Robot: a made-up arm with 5 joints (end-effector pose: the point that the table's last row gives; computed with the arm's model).
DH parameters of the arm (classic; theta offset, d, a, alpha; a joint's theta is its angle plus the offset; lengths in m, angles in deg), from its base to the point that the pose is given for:
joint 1: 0 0.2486 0 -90
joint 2: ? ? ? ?
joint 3: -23.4 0 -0.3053 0
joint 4: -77.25 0 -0.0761 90
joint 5: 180 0.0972 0 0
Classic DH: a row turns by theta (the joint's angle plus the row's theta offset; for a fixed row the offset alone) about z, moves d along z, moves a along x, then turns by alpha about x.
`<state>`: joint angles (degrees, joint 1 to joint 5).
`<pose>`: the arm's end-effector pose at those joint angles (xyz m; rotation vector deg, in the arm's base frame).
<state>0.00 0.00 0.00 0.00 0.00</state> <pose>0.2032 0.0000 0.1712 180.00 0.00 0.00</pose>
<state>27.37 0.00 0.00 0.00 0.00</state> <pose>0.1804 0.0934 0.1712 174.89 42.59 0.00</pose>
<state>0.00 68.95 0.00 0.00 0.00</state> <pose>0.0007 0.0000 0.0312 148.39 0.00 -101.89</pose>
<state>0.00 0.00 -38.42 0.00 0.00</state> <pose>0.4176 0.0000 0.3458 169.98 0.00 59.23</pose>
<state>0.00 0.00 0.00 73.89 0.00</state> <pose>0.0548 0.0000 0.1683 143.86 0.00 -108.19</pose>
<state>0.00 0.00 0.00 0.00 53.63</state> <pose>0.2032 0.0000 0.1712 160.64 -81.20 0.00</pose>
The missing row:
joint 2: -79.35 0 0.3231 0
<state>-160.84 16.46 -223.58 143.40 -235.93</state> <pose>-0.0684 -0.0238 0.7957 -109.84 -84.42 81.70</pose>
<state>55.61 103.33 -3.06 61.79 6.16</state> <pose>-0.0633 -0.0925 0.1731 19.56 9.01 -117.10</pose>
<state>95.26 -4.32 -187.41 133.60 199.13</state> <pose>-0.0029 0.0317 0.8609 -83.50 106.63 63.27</pose>
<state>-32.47 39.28 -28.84 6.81 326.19</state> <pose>0.2560 -0.1629 0.0361 -169.22 -1.98 21.49</pose>
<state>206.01 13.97 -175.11 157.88 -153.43</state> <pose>-0.2234 -0.1090 0.7532 178.50 -0.87 -4.55</pose>
